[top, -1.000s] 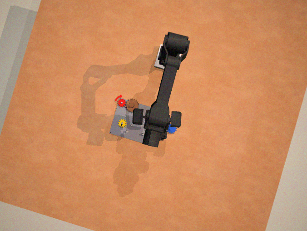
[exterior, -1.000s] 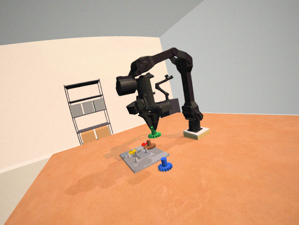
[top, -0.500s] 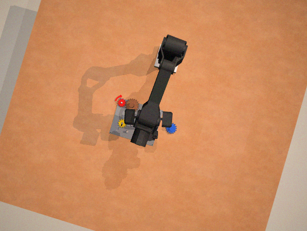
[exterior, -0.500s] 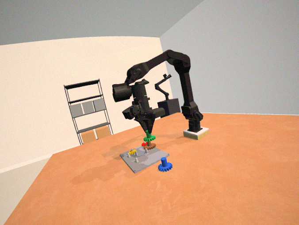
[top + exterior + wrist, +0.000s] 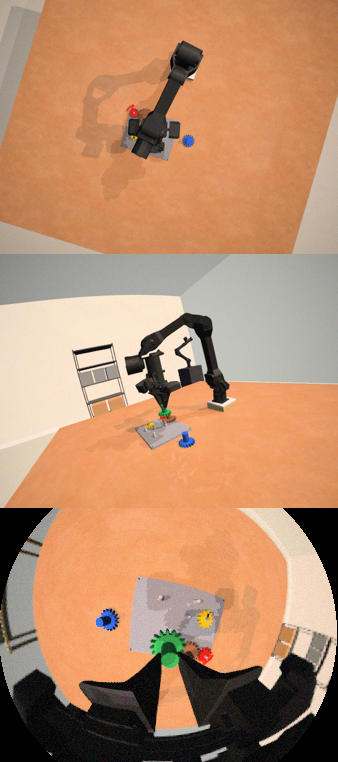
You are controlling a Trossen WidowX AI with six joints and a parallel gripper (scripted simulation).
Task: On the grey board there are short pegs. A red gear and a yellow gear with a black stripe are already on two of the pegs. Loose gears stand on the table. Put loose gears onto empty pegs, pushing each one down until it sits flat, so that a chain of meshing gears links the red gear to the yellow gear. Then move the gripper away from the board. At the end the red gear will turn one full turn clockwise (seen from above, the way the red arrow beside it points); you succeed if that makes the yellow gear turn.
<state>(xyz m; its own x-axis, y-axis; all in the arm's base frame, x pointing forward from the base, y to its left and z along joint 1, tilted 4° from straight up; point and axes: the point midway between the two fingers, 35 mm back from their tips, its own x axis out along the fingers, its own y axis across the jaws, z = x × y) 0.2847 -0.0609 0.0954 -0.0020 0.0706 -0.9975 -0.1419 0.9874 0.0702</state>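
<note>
Now: the brown gear 4 cm behind my gripper tip, 6 cm to the right of it and 7 cm below it. Round my gripper tip: green gear 1 cm below; then red gear 5 cm behind, 11 cm to the right, 8 cm below; then yellow gear 5 cm ahead, 8 cm to the right, 8 cm below.
</note>
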